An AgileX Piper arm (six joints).
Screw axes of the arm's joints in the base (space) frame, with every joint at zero. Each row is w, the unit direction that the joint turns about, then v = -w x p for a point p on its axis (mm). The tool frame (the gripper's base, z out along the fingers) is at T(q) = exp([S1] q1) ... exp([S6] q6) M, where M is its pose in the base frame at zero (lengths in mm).
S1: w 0 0 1 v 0.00 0.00 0.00
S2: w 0 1 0 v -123.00 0.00 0.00
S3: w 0 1 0 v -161.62 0.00 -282.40
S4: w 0.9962 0 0.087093 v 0.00 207.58 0.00
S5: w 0 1 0 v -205.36 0.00 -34.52
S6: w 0.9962 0 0.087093 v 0.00 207.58 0.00
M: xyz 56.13 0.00 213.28 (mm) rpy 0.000 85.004 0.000 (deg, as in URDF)
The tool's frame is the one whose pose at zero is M.
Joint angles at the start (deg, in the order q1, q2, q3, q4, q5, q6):
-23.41, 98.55, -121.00, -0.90, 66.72, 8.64
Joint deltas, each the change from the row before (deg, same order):
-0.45, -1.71, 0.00, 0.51, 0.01, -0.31
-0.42, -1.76, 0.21, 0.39, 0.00, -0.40
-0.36, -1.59, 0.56, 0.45, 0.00, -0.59
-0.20, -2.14, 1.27, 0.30, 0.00, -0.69
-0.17, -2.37, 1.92, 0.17, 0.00, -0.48
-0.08, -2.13, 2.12, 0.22, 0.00, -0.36
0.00, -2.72, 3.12, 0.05, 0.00, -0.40
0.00, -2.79, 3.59, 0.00, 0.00, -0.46
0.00, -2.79, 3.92, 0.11, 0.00, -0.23
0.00, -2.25, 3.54, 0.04, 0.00, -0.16
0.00, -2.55, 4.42, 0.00, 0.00, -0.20
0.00, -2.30, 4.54, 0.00, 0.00, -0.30
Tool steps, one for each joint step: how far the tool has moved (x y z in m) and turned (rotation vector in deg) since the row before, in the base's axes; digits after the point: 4 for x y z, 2 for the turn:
-0.0106, 0.0024, 0.0107, -0.49, -1.64, -0.02
-0.0108, 0.0027, 0.0096, -0.62, -1.42, 0.01
-0.0092, 0.0026, 0.0066, -0.51, -0.90, 0.22
-0.0112, 0.0044, 0.0061, -0.65, -0.66, 0.35
-0.0116, 0.0046, 0.0038, -0.42, -0.31, 0.19
-0.0096, 0.0044, 0.0011, -0.11, 0.03, 0.24
-0.0115, 0.0055, -0.0011, -0.10, 0.48, 0.25
-0.0113, 0.0053, -0.0037, -0.01, 0.88, 0.26
-0.0108, 0.0052, -0.0060, 0.39, 1.06, 0.19
-0.0082, 0.0039, -0.0072, 0.46, 1.20, 0.12
-0.0090, 0.0042, -0.0108, 0.65, 1.76, 0.12
-0.0076, 0.0036, -0.0130, 0.74, 2.12, 0.19

